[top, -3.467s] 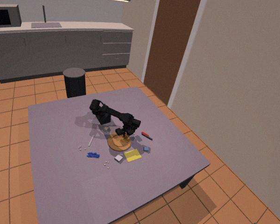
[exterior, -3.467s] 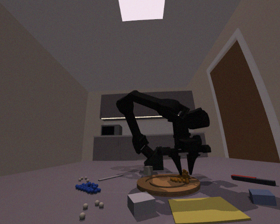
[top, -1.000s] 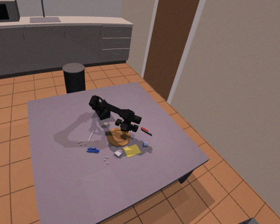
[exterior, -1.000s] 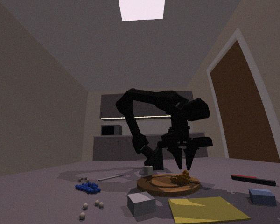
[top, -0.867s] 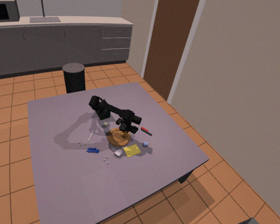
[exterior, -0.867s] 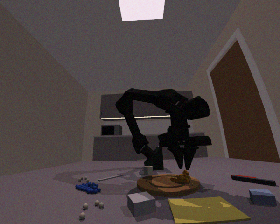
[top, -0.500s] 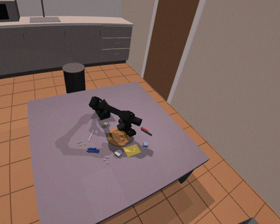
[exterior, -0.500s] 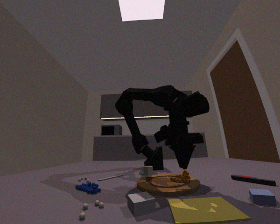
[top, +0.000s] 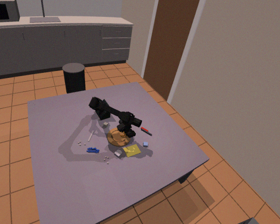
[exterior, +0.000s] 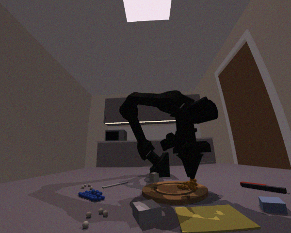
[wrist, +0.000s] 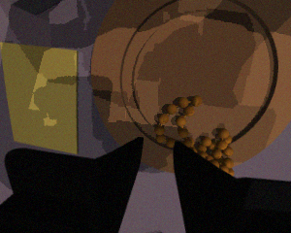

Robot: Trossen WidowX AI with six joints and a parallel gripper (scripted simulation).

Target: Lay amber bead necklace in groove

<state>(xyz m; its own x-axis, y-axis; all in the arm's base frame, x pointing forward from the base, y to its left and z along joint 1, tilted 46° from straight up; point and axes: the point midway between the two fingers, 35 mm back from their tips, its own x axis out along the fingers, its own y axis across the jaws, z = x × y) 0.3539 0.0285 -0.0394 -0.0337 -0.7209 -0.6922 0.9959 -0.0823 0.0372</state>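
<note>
Now: the round wooden bead board 4 cm to the right of my gripper tip, 4 cm below it and 3 cm behind it. From my gripper tip the other things lie so: blue block: 14 cm ahead, 11 cm to the left, 4 cm below; grey block: 14 cm to the right, 11 cm ahead, 3 cm below; yellow pad: 14 cm ahead, 4 cm below, 2 cm to the right.
</note>
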